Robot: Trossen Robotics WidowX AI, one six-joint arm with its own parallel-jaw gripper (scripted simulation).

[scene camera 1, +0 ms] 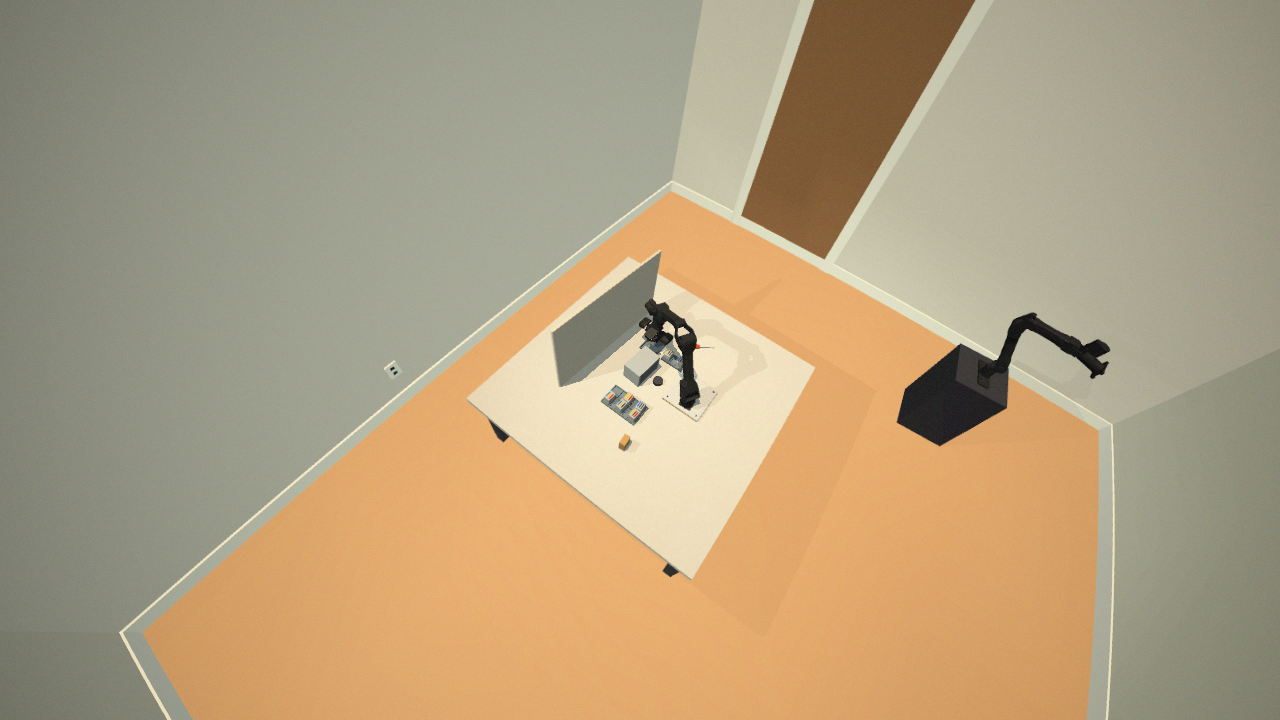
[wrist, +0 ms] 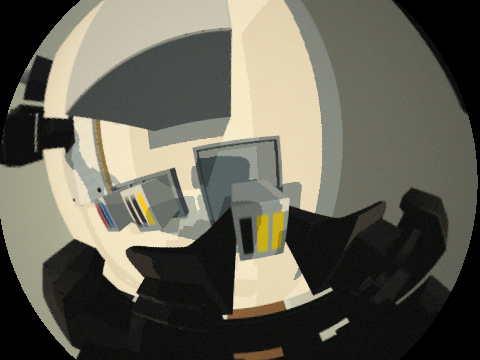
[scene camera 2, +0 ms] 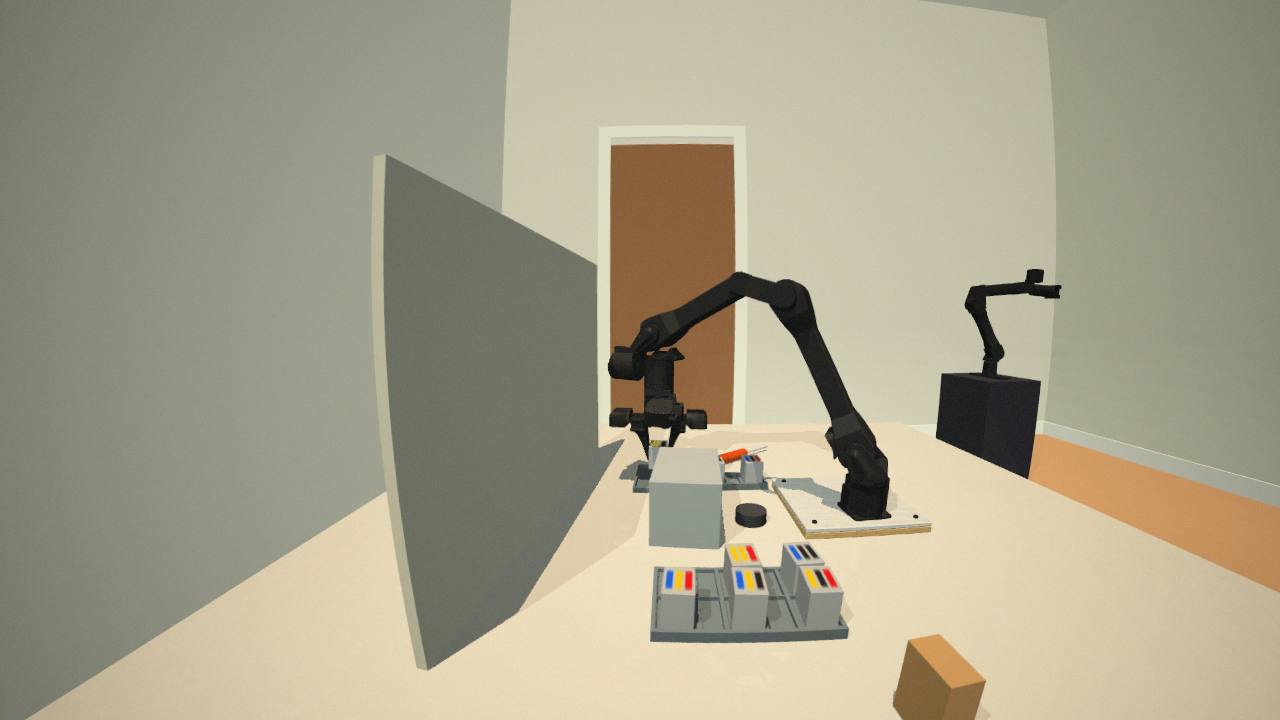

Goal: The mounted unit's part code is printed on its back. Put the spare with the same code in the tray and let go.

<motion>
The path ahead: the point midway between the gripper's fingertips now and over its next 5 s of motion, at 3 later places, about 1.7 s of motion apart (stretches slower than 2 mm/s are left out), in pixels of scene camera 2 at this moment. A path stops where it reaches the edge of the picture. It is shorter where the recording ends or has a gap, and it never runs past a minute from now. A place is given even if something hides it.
My gripper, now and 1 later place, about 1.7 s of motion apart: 658,460; 659,415
</motion>
